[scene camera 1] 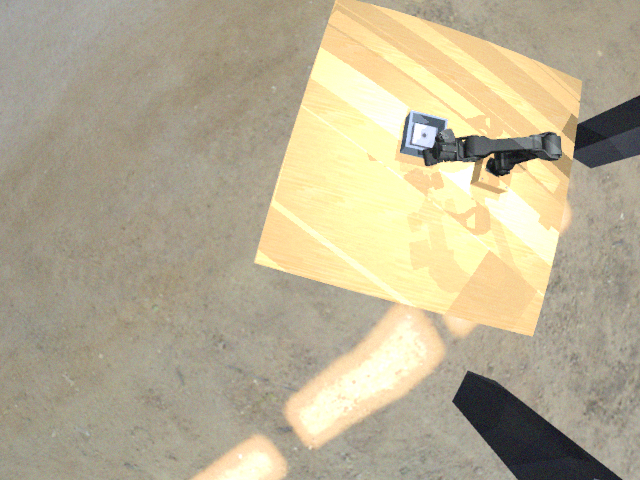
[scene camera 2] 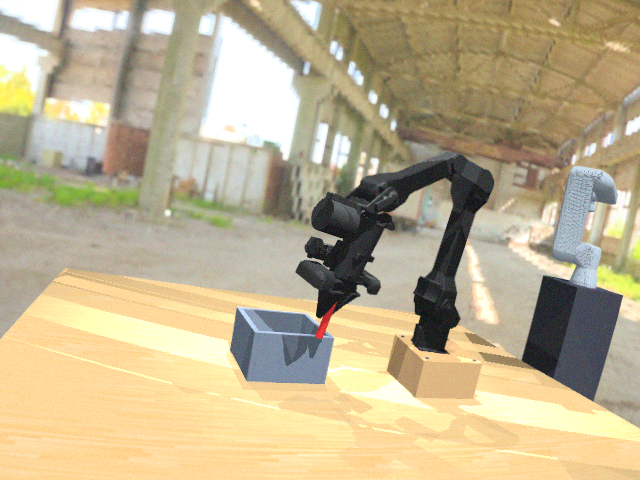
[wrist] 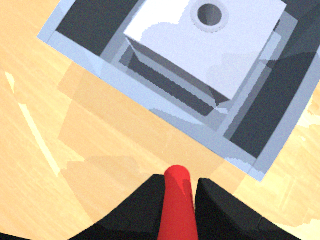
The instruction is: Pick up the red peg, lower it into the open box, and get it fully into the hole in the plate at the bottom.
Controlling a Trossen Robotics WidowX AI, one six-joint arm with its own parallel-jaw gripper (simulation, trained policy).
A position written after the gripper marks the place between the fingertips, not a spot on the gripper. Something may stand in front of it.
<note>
In view: the gripper (scene camera 2: 320, 317) and a grey-blue box (scene camera 2: 270, 346).
The grey-blue box shows as well in scene camera 1 (scene camera 1: 440, 123) and in the wrist view (wrist: 248, 131). The gripper also shows in the wrist view (wrist: 179, 186).
</note>
